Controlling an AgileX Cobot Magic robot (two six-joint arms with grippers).
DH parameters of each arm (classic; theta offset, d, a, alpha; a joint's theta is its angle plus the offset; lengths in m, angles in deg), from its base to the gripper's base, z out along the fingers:
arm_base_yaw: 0 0.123 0 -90
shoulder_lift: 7.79 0 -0.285 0
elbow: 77.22 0 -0.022 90
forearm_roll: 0 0.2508 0 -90
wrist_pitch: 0 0 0.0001 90
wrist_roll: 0 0.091 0 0
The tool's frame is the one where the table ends.
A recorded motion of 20 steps. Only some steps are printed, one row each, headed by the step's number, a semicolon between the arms.
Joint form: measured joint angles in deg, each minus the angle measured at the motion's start. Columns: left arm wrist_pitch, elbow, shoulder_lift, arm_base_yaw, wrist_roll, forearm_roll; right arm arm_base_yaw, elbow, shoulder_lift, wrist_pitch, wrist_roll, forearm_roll.
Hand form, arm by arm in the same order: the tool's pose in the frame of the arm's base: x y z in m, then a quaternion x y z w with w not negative. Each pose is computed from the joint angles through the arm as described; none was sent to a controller.
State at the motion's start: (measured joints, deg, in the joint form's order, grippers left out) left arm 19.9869 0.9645 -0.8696 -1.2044 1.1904 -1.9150; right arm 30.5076 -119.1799 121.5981 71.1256 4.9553 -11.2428
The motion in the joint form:
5: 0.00 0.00 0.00 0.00 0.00 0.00; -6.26 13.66 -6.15 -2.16 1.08 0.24
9: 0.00 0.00 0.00 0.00 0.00 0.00; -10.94 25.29 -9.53 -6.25 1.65 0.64
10: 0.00 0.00 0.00 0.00 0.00 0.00; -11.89 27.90 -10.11 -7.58 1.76 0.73
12: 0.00 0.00 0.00 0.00 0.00 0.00; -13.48 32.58 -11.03 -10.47 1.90 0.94
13: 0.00 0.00 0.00 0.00 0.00 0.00; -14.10 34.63 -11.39 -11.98 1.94 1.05
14: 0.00 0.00 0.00 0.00 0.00 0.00; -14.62 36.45 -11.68 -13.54 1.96 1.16
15: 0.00 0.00 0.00 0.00 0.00 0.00; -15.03 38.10 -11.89 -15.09 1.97 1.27
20: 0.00 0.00 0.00 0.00 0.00 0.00; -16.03 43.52 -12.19 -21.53 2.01 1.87
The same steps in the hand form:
5: 0.0529 -0.0022 0.1769 0.00760 0.79374 -0.01416 0.60804; 0.4017 0.1631 0.2758 -0.17726 0.96976 -0.05377 0.15892
9: 0.0529 -0.0022 0.1769 0.00760 0.79374 -0.01416 0.60804; 0.3915 0.1231 0.2467 -0.14191 0.98057 -0.06157 0.12060
10: 0.0529 -0.0022 0.1769 0.00760 0.79374 -0.01416 0.60804; 0.3887 0.1153 0.2390 -0.13516 0.98229 -0.06216 0.11389
12: 0.0529 -0.0022 0.1769 0.00760 0.79374 -0.01416 0.60804; 0.3832 0.1025 0.2247 -0.12454 0.98472 -0.06153 0.10498
13: 0.0529 -0.0022 0.1769 0.00760 0.79374 -0.01416 0.60804; 0.3806 0.0976 0.2183 -0.12074 0.98550 -0.06050 0.10276
14: 0.0529 -0.0022 0.1769 0.00760 0.79374 -0.01416 0.60804; 0.3783 0.0937 0.2125 -0.11780 0.98598 -0.05901 0.10238
15: 0.0529 -0.0022 0.1769 0.00760 0.79374 -0.01416 0.60804; 0.3763 0.0906 0.2069 -0.11574 0.98629 -0.05730 0.10274
20: 0.0529 -0.0022 0.1769 0.00760 0.79374 -0.01416 0.60804; 0.3702 0.0839 0.1868 -0.11123 0.98635 -0.04728 0.11187

